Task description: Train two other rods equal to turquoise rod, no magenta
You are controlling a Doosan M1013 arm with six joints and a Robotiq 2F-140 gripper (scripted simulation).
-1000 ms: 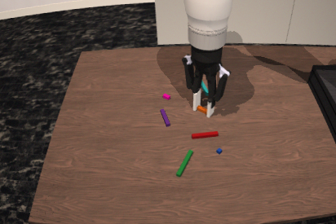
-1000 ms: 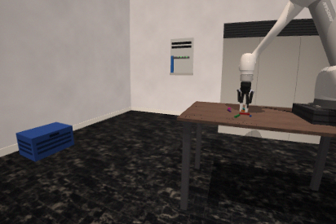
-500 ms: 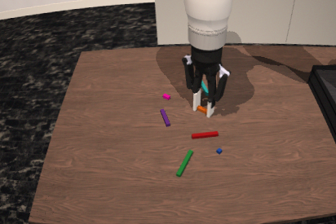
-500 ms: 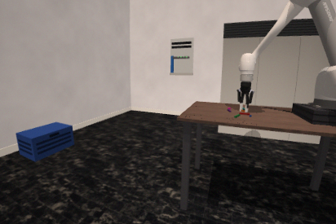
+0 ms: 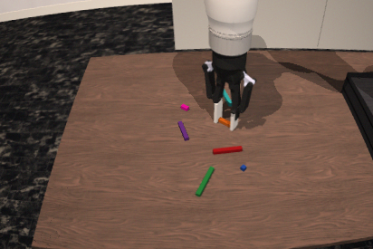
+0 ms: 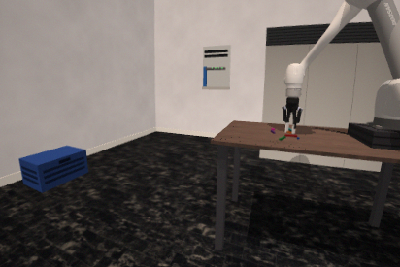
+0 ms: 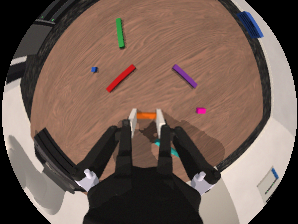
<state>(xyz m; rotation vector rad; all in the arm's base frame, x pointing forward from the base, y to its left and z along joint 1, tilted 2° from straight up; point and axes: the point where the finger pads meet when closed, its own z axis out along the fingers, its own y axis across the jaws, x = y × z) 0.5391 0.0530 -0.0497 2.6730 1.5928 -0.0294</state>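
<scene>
My hand is 30 mm above the orange rod. From my hand the other things lie so: turquoise rod 110 mm to the right, 30 mm below, 10 mm ahead; red rod 90 mm to the left, 30 mm below, 10 mm behind; purple rod 110 mm ahead, 40 mm to the left, 30 mm below.
</scene>
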